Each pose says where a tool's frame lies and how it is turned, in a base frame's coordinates. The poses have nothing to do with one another.
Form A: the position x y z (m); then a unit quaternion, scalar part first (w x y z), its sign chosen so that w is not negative.
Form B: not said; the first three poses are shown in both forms.
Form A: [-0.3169 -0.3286 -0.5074 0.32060 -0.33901 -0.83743 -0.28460]
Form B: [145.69 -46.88 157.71 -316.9 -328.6 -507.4]
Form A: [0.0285 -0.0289 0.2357 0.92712 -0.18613 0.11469 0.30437]
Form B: [33.49 19.02 -16.93 28.5 -28.9 235.7]
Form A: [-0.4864 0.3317 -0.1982 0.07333 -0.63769 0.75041 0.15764]
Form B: [-100.67 18.13 171.34 -486.4 331.7 -198.2]
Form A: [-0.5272 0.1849 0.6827 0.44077 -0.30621 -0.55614 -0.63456]
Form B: [-152.70 -61.51 66.02 -527.2 184.9 682.7]
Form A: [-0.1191 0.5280 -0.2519 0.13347 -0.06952 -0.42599 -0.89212]
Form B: [-169.39 -13.75 49.77 -119.1 528.0 -251.9]
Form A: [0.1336 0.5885 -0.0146 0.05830 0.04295 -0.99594 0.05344]
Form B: [-175.42 -6.93 -174.13 133.6 588.5 -14.6]
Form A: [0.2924 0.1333 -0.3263 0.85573 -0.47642 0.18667 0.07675]
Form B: [-2.90 23.12 -58.81 292.4 133.3 -326.3]
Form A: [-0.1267 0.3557 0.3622 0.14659 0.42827 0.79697 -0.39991]
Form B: [136.23 35.18 -141.22 -126.7 355.7 362.2]
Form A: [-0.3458 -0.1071 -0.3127 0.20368 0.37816 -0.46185 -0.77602]
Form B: [-133.48 23.50 71.74 -345.8 -107.1 -312.7]
